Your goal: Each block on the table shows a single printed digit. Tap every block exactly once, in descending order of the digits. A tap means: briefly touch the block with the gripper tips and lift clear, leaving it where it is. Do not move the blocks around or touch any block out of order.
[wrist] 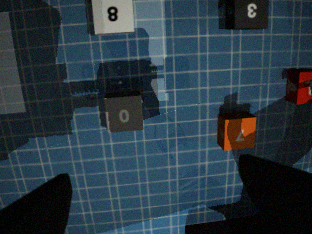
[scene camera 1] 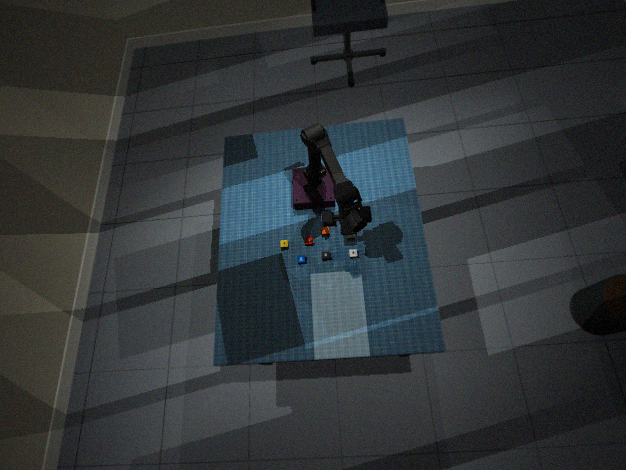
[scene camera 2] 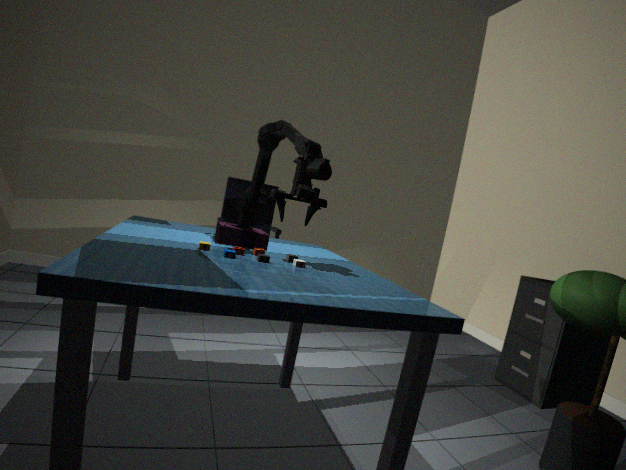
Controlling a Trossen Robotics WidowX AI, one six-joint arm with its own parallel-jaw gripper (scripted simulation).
Labels:
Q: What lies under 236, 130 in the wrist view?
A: An orange block.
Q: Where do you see a grey block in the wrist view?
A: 123, 110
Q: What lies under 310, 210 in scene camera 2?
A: The gripper.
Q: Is the gripper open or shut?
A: Open.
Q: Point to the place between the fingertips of the gripper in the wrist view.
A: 156, 173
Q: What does the gripper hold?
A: Nothing.

